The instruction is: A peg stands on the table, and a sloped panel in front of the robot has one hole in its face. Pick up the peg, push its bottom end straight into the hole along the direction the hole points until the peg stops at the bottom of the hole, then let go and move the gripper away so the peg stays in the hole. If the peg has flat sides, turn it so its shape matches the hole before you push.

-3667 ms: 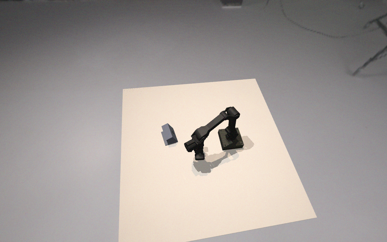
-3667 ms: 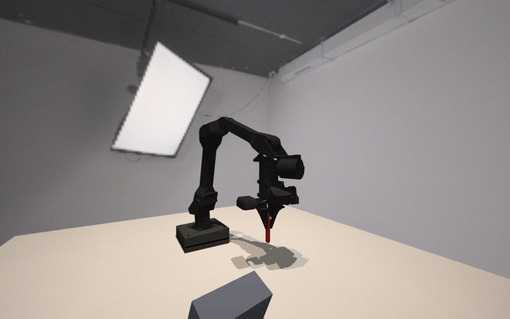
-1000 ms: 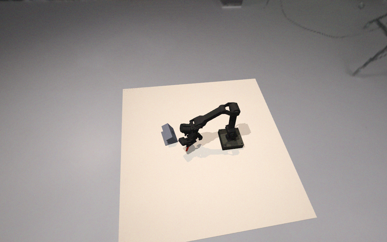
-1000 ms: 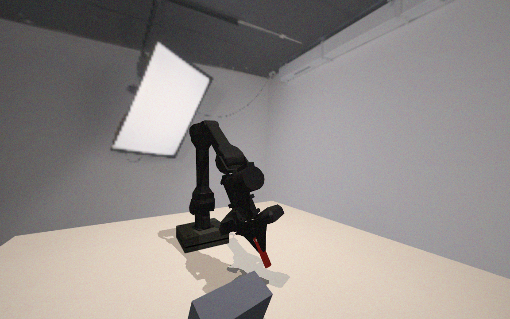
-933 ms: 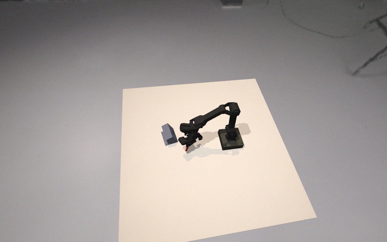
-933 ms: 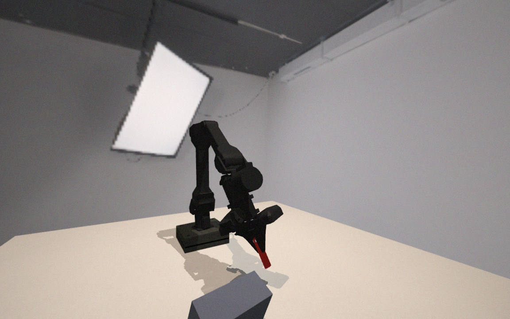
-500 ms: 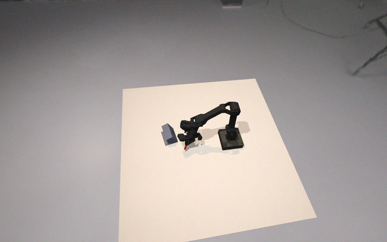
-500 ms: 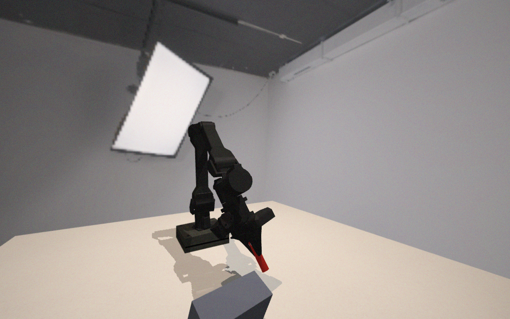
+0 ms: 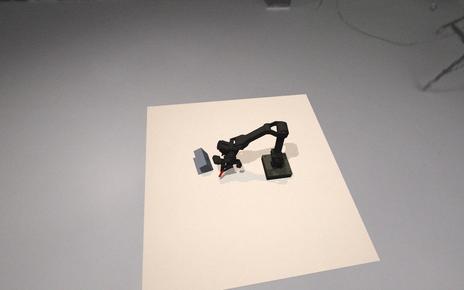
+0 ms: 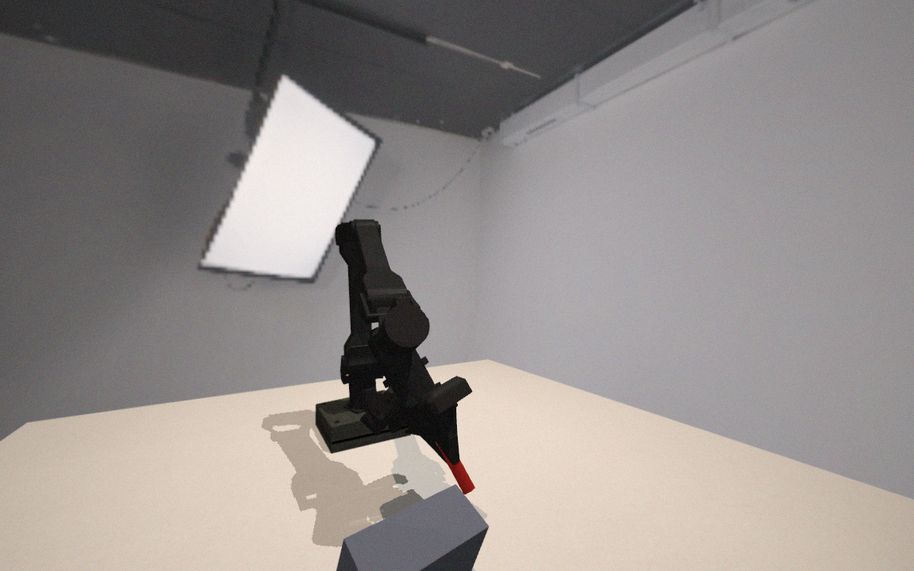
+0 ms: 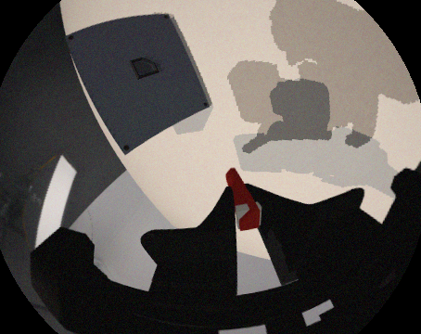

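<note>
Right now my gripper tip is 8 cm short of the grey sloped panel, 13 cm to the left of it and 3 cm above it. Round my gripper tip: thin red peg: 1 cm behind, 1 cm above.
</note>
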